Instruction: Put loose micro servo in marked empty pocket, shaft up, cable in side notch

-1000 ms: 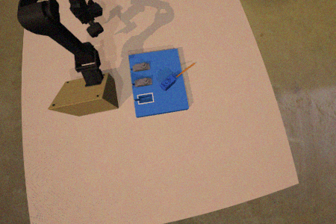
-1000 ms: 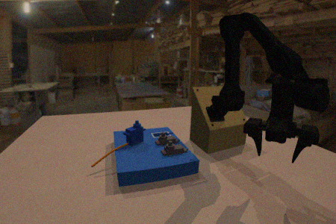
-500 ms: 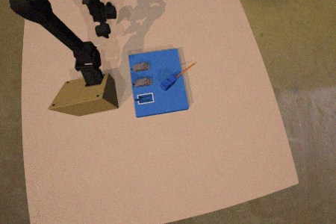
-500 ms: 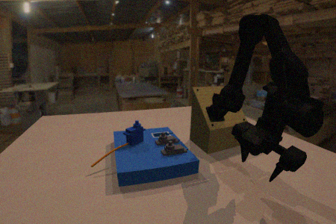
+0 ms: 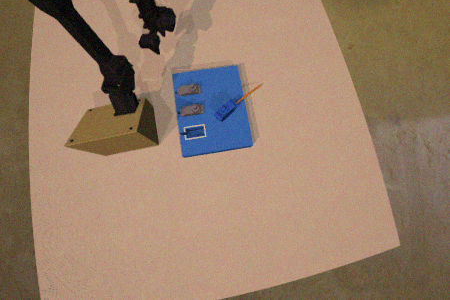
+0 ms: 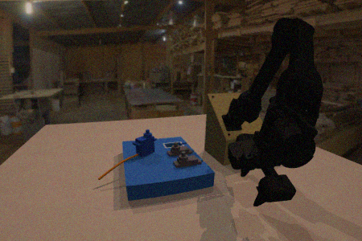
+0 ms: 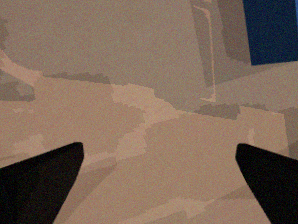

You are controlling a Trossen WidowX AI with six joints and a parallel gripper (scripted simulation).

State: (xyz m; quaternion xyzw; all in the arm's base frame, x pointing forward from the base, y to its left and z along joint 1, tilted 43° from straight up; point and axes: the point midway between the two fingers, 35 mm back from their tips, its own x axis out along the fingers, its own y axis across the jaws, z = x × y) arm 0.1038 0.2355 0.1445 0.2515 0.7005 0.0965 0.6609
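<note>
Right now my gripper tip is 19 cm short of the blue deck, 27 cm to the left of it and 4 cm above it.
</note>
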